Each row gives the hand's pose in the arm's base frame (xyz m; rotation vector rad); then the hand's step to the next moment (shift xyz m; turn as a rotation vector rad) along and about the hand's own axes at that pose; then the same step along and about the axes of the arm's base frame.
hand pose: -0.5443 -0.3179 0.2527 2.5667 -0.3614 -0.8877
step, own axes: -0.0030 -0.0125 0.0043 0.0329 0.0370 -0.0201
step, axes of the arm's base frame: -0.0036 0.0110 -0.0071 0.0338 -0.0391 0.0136
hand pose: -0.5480 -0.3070 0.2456 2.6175 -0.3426 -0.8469
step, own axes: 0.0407 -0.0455 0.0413 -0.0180 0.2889 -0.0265
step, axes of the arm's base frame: 0.0125 0.0164 -0.0708 -0.0316 -0.2478 0.1487
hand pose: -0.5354 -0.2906 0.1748 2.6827 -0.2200 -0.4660
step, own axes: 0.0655 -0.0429 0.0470 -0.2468 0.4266 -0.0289
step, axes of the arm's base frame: 0.0480 0.0073 -0.0773 -0.2554 -0.3212 0.2744
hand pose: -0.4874 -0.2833 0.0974 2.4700 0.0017 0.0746
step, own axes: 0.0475 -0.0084 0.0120 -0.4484 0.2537 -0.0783
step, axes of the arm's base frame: 0.0482 0.0001 -0.0121 -0.4564 -0.1591 0.1949
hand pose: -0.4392 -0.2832 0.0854 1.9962 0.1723 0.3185
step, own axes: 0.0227 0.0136 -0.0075 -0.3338 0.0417 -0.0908
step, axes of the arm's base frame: 0.0191 0.0065 0.0186 -0.3465 -0.0268 0.0256
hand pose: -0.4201 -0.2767 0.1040 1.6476 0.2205 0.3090
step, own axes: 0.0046 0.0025 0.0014 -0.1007 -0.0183 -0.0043
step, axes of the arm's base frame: 0.0047 -0.0001 0.0027 -0.0957 -0.0267 -0.0249
